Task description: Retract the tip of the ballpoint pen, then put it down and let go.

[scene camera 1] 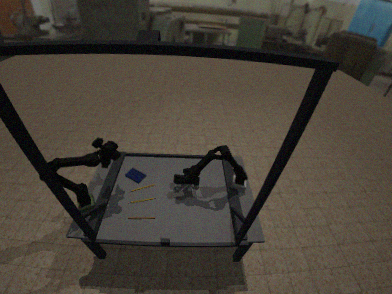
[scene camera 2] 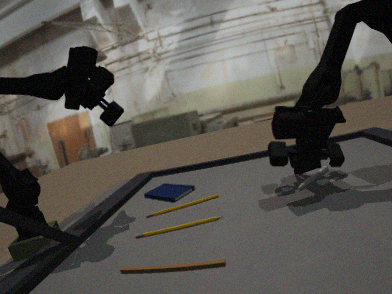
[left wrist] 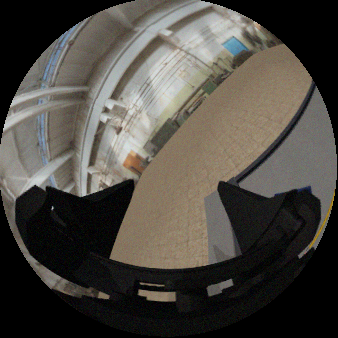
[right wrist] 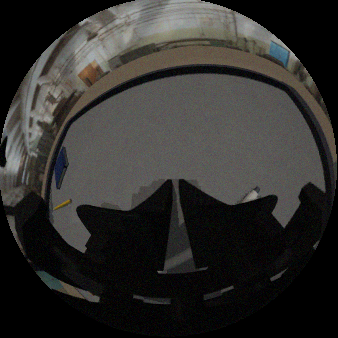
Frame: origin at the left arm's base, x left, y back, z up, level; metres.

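Where they show: left gripper, between the fingertips: (scene camera 2: 102,101) (left wrist: 177,184); right gripper, between the fingertips: (scene camera 2: 296,173) (right wrist: 174,183); left arm's base, origin of its link: (scene camera 1: 85,201); right arm's base, origin of its link: (scene camera 1: 239,181).
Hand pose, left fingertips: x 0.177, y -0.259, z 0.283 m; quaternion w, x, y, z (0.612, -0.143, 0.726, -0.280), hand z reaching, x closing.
Note:
Each offset is from my left fingertips to the centre of the thing.
The ballpoint pen {dx -0.359, dy -0.428, dz -0.318 m} (scene camera 2: 315,178) (right wrist: 250,195) is pale grey-white and slanted at the right of scene camera 2, low over or on the table. Its dark end shows past a finger in the right wrist view. My right gripper (right wrist: 174,183) (scene camera 2: 302,170) is shut, with a thin gap at its tips, and points down close above the pen. The pen runs diagonally behind the fingers, which hide its middle; whether they touch it is unclear. Its tip is too small to tell in or out. My left gripper (left wrist: 177,184) is open and empty, raised high near the table's far-left corner.
A blue notebook {dx -0.080, dy -0.121, dz -0.317 m} (scene camera 1: 135,175) (scene camera 2: 169,192) lies toward the back left. Two yellow pencils {dx -0.317, dy -0.087, dz -0.320 m} (scene camera 1: 143,201) (scene camera 2: 177,227) and an orange-brown stick {dx -0.439, dy -0.036, dz -0.320 m} (scene camera 1: 141,218) (scene camera 2: 175,266) lie in front of it. A dark raised frame (scene camera 2: 215,162) edges the grey table.

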